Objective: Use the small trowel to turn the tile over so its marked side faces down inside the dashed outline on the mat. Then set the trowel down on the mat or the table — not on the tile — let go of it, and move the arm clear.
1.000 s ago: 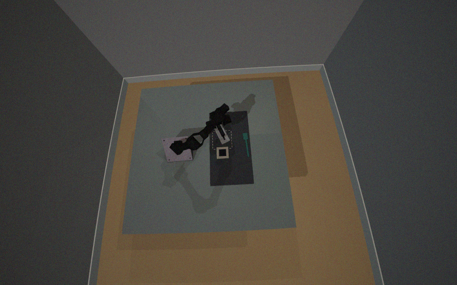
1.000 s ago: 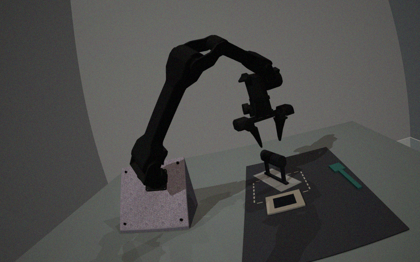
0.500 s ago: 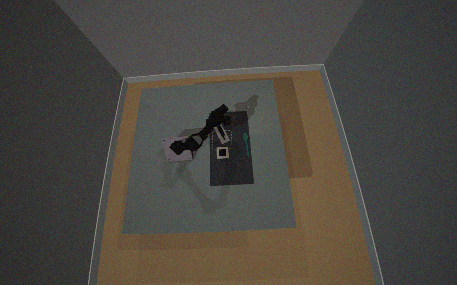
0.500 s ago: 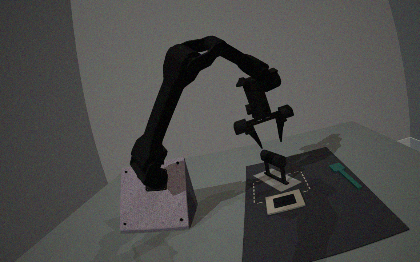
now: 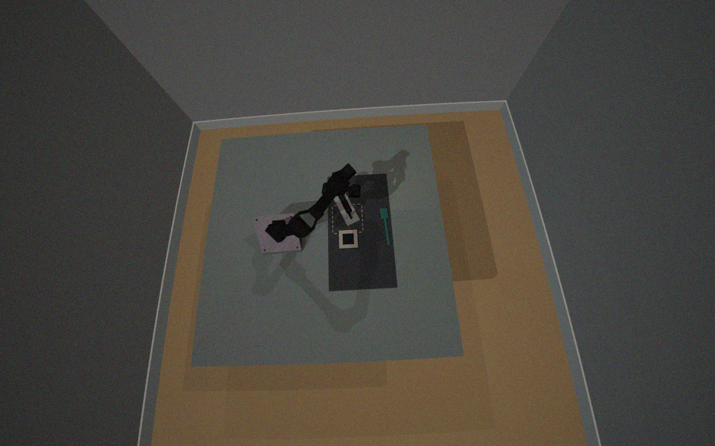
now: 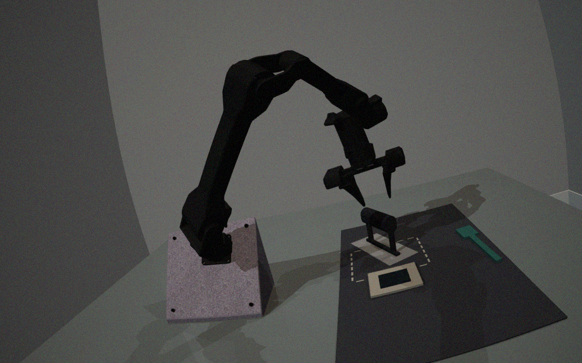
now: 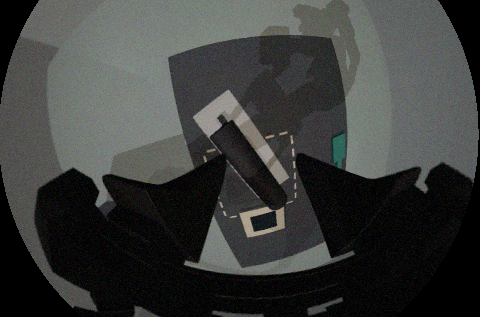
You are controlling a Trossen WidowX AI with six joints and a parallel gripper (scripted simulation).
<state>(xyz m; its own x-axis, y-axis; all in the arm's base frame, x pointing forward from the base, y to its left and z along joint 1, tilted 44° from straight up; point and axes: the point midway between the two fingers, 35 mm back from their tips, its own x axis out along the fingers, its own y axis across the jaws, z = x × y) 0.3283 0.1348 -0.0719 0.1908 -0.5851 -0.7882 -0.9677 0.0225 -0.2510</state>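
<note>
Now: gripper tip 2 cm past the trowel, 1 cm to the left of it and 7 cm above it. The rest, counted from my gripper tip: dark mat: 7 cm ahead, 15 cm to the right, 12 cm below; teal t-shaped piece: 20 cm ahead, 13 cm to the right, 10 cm below; tile: 21 cm to the right, 10 cm below.
</note>
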